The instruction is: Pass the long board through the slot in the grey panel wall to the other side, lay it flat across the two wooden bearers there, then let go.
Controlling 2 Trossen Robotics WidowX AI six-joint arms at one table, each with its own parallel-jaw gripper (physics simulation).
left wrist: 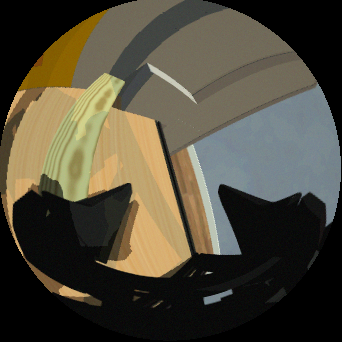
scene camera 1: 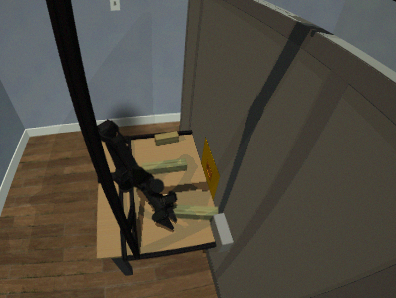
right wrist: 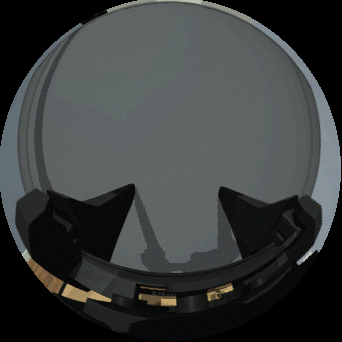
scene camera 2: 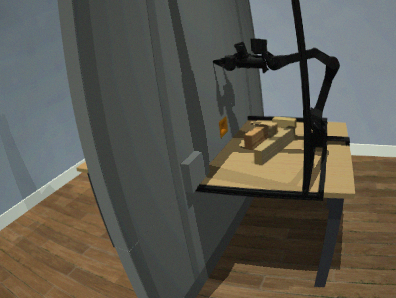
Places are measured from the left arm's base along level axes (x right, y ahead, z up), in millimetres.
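Where they show: left gripper, fingertip midpoint: (left wrist: 175, 188) (scene camera 1: 174, 225); right gripper, fingertip midpoint: (right wrist: 178, 190) (scene camera 2: 216, 60); left arm's base, origin of the base link: (scene camera 1: 125, 186); right arm's base, origin of the base link: (scene camera 2: 319, 144).
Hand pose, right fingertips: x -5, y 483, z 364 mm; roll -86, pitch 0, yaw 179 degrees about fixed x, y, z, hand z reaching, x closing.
Observation:
Each offset is from my right fingertips to the top centre of the thing.
In scene camera 1, two pale knotty bearers @[dx -93, dy -266, dz -336 mm] (scene camera 1: 167, 166) @[dx +206, dy -175, dz -336 mm] (scene camera 1: 197, 211) lie apart on the table; the nearer bearer also shows in the left wrist view (left wrist: 75, 160). My left gripper (scene camera 1: 173, 225) (left wrist: 175, 188) is open and empty, beside the nearer bearer's left end, which it partly hides. In scene camera 2, a long pale beam @[dx +42, dy +243, dz -324 mm] (scene camera 2: 275, 145), apparently the board, lies beside a reddish piece @[dx -26, dy +135, dz -320 mm] (scene camera 2: 256, 136); I cannot tell for sure which is the board. My right gripper (scene camera 2: 215, 62) (right wrist: 178, 190) is open and empty, high above the table, facing the grey panel wall (scene camera 2: 125, 125) (right wrist: 170, 100).
The yellow slot plate (scene camera 1: 206, 154) (scene camera 2: 221, 131) (left wrist: 65, 55) is on the wall low above the tables. A grey block (scene camera 1: 223, 231) (scene camera 2: 192, 172) stands at the wall near the table edge. Small pale blocks (scene camera 1: 166, 138) (scene camera 2: 284, 121) lie at the tables' far edges. Dark frame posts rise beside both arms.

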